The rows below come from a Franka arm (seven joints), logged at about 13 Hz.
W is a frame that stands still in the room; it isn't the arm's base.
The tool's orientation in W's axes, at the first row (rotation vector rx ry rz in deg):
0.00 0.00 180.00
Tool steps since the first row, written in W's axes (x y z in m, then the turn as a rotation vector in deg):
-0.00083 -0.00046 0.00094 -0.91 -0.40 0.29
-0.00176 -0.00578 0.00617 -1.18 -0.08 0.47
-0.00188 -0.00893 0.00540 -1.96 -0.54 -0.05
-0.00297 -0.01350 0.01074 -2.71 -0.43 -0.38
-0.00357 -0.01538 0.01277 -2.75 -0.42 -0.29
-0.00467 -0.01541 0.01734 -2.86 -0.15 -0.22
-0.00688 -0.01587 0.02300 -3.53 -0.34 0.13
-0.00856 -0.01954 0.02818 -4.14 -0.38 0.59
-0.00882 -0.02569 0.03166 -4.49 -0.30 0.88
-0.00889 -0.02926 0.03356 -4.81 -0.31 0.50
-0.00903 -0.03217 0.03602 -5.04 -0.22 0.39
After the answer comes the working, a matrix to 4 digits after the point.
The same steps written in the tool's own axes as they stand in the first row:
0.00083 0.00046 0.00094 0.91 0.40 0.29
0.00176 0.00578 0.00617 1.18 0.08 0.47
0.00188 0.00893 0.00540 1.96 0.54 -0.05
0.00297 0.01350 0.01074 2.71 0.43 -0.38
0.00357 0.01538 0.01277 2.75 0.42 -0.29
0.00467 0.01541 0.01734 2.86 0.15 -0.22
0.00688 0.01587 0.02300 3.53 0.34 0.13
0.00856 0.01954 0.02818 4.14 0.38 0.59
0.00882 0.02569 0.03166 4.49 0.30 0.88
0.00889 0.02926 0.03356 4.81 0.31 0.50
0.00903 0.03217 0.03602 5.04 0.22 0.39

The tool's axes in the first row as the columns of a matrix, in W's axes (rounded; the answer above uses it unrounded):
-1.0000 0.0000 0.0000
0.0000 -1.0000 0.0000
0.0000 0.0000 1.0000

